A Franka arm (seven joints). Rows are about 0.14 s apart.
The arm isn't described. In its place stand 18 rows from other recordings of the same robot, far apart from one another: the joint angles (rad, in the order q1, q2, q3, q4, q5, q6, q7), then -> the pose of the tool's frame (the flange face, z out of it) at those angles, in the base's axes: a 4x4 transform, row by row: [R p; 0 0 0 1], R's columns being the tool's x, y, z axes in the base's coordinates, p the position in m.
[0.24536, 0.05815, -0.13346, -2.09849, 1.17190, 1.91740, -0.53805] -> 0.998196 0.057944 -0.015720 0.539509; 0.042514 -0.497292 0.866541 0.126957; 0.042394 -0.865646 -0.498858 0.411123; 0 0 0 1
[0.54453, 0.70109, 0.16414, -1.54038, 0.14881, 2.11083, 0.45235] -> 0.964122 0.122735 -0.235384 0.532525; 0.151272 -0.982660 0.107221 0.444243; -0.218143 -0.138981 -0.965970 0.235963; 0 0 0 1
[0.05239, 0.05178, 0.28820, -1.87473, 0.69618, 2.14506, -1.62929] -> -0.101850 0.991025 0.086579 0.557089; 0.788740 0.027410 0.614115 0.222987; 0.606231 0.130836 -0.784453 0.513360; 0 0 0 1
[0.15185, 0.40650, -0.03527, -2.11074, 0.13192, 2.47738, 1.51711] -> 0.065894 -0.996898 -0.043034 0.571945; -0.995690 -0.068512 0.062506 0.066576; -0.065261 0.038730 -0.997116 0.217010; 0 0 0 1
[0.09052, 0.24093, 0.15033, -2.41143, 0.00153, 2.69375, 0.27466] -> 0.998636 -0.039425 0.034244 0.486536; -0.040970 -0.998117 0.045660 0.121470; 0.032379 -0.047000 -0.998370 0.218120; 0 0 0 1
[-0.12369, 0.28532, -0.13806, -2.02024, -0.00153, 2.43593, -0.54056] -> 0.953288 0.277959 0.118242 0.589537; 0.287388 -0.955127 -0.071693 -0.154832; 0.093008 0.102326 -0.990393 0.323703; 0 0 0 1
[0.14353, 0.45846, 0.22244, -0.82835, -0.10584, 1.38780, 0.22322] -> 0.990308 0.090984 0.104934 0.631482; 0.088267 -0.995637 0.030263 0.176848; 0.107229 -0.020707 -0.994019 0.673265; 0 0 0 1
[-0.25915, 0.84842, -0.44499, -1.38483, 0.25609, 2.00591, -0.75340] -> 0.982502 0.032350 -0.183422 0.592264; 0.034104 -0.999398 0.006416 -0.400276; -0.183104 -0.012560 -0.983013 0.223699; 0 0 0 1
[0.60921, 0.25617, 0.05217, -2.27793, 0.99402, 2.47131, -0.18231] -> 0.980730 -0.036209 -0.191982 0.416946; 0.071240 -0.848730 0.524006 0.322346; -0.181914 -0.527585 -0.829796 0.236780; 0 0 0 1
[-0.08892, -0.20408, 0.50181, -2.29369, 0.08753, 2.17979, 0.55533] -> 0.978399 -0.193838 0.071846 0.446462; -0.194539 -0.980891 0.002824 0.204730; 0.069925 -0.016740 -0.997412 0.429062; 0 0 0 1
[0.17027, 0.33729, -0.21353, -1.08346, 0.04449, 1.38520, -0.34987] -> 0.947155 0.319426 -0.029408 0.632283; 0.318748 -0.947496 -0.025513 0.006785; -0.036014 0.014791 -0.999242 0.636298; 0 0 0 1
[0.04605, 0.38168, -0.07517, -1.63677, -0.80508, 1.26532, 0.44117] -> 0.817252 -0.059338 -0.573218 0.581852; -0.518733 -0.509035 -0.686877 -0.104523; -0.251031 0.858698 -0.446790 0.404134; 0 0 0 1
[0.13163, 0.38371, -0.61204, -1.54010, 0.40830, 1.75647, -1.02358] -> 0.890273 0.455368 0.007340 0.611946; 0.444856 -0.872947 0.200165 -0.221617; 0.097556 -0.174936 -0.979735 0.457795; 0 0 0 1
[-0.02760, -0.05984, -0.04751, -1.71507, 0.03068, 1.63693, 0.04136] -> 0.992811 -0.118647 -0.015768 0.537753; -0.118046 -0.992401 0.034726 -0.038061; -0.019768 -0.032615 -0.999272 0.594617; 0 0 0 1
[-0.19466, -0.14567, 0.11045, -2.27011, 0.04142, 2.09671, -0.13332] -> 0.999310 0.026111 -0.026418 0.489361; 0.026699 -0.999398 0.022158 -0.038534; -0.025823 -0.022848 -0.999405 0.416065; 0 0 0 1
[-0.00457, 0.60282, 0.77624, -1.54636, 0.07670, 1.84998, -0.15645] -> 0.653469 0.639464 -0.405048 0.527903; 0.753192 -0.602575 0.263828 0.408469; -0.075363 -0.477482 -0.875403 0.374337; 0 0 0 1
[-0.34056, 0.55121, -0.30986, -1.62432, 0.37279, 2.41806, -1.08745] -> 0.930154 0.229941 0.286254 0.584896; 0.264824 -0.960158 -0.089246 -0.402283; 0.254327 0.158819 -0.953989 0.340971; 0 0 0 1
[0.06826, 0.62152, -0.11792, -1.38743, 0.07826, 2.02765, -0.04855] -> 0.999657 -0.012163 0.023188 0.723682; -0.012191 -0.999925 0.001039 -0.014406; 0.023174 -0.001321 -0.999731 0.350516; 0 0 0 1
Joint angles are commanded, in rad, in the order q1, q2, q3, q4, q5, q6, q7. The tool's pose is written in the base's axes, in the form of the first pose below.
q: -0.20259 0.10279 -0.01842 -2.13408 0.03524 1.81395 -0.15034
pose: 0.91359 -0.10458 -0.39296 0.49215; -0.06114 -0.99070 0.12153 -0.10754; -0.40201 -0.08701 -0.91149 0.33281; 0 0 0 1
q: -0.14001 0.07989 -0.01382 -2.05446 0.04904 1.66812 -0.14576
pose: 0.89849 -0.04890 -0.43626 0.50148; 0.00227 -0.99325 0.11600 -0.07283; -0.43898 -0.10521 -0.89231 0.37098; 0 0 0 1
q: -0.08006 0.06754 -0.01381 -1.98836 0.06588 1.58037 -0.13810
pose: 0.89369 -0.00105 -0.44869 0.50957; 0.05282 -0.99280 0.10752 -0.04088; -0.44557 -0.11979 -0.88720 0.40142; 0 0 0 1
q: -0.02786 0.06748 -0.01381 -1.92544 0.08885 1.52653 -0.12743
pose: 0.89529 0.03629 -0.44400 0.51834; 0.09289 -0.98998 0.10639 -0.01167; -0.43569 -0.13649 -0.88969 0.42590; 0 0 0 1
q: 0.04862 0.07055 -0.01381 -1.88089 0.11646 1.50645 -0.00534
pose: 0.90202 -0.00372 -0.43168 0.52461; 0.04381 -0.99401 0.10011 0.03147; -0.42947 -0.10921 -0.89645 0.44257; 0 0 0 1
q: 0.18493 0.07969 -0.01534 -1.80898 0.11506 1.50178 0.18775
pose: 0.92036 -0.04012 -0.38900 0.52934; -0.02306 -0.99856 0.04843 0.10398; -0.39038 -0.03560 -0.91996 0.46818; 0 0 0 1
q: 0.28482 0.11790 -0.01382 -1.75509 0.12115 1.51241 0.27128
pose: 0.92896 -0.01838 -0.36973 0.53113; -0.01146 -0.99972 0.02089 0.16190; -0.37001 -0.01517 -0.92891 0.47118; 0 0 0 1
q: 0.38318 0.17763 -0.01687 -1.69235 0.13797 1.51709 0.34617
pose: 0.92973 0.00198 -0.36825 0.53041; 0.00322 -0.99999 0.00276 0.22050; -0.36824 -0.00375 -0.92972 0.46527; 0 0 0 1
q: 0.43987 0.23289 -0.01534 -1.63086 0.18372 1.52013 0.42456
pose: 0.92610 -0.02629 -0.37636 0.53079; -0.01766 -0.99950 0.02636 0.26301; -0.37686 -0.01776 -0.92610 0.46087; 0 0 0 1
